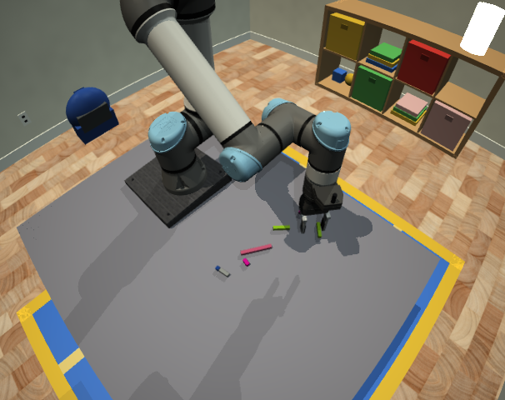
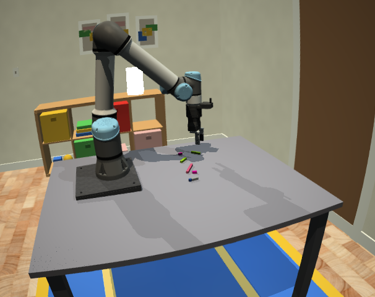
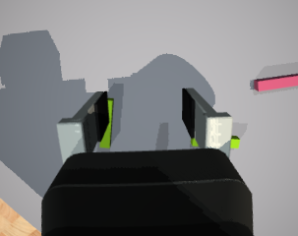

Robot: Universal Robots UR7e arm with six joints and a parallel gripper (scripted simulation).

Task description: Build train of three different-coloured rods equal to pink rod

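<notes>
The lime rod is 90 mm below my hand and 50 mm to the left of it. The rest, counted from my hand: blue rod 230 mm to the right, 150 mm behind, 90 mm below; then pink rod 110 mm to the right, 110 mm behind, 90 mm below; then grey rod 220 mm to the right, 130 mm behind, 90 mm below.
</notes>
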